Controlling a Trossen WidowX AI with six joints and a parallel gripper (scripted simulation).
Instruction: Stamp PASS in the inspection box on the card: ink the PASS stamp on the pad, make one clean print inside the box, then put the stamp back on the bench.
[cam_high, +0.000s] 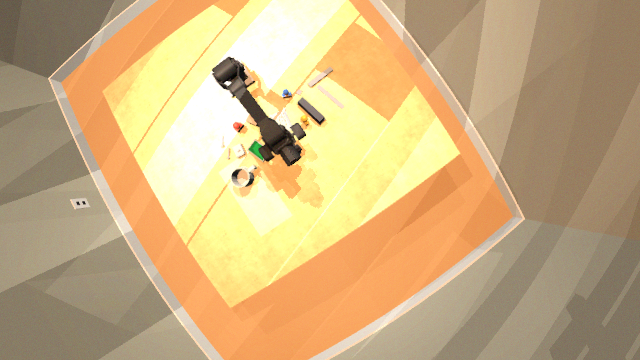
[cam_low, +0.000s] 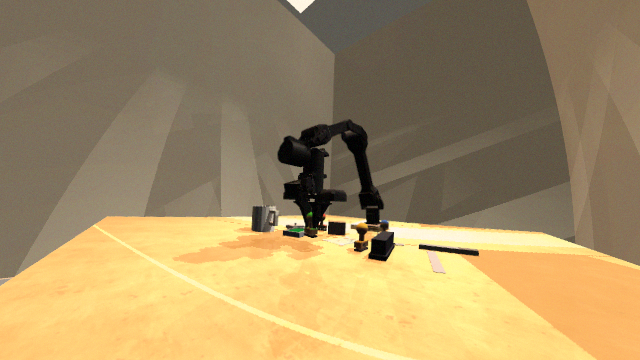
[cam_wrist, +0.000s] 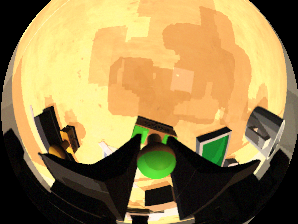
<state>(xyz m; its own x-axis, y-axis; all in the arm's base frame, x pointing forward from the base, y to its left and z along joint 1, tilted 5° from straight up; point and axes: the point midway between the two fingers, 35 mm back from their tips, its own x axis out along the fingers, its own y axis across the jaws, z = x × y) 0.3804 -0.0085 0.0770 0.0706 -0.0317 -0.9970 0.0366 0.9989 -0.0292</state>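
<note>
The green ink pad is 11 cm to the right of my gripper tip, 6 cm behind it and 4 cm below it. From my gripper tip the other things lie so: orange-knobbed stamp 13 cm to the left, 4 cm behind, 2 cm below; then green-knobbed stamp right at my gripper tip; then pale card 10 cm behind, 5 cm to the left, 4 cm below.
</note>
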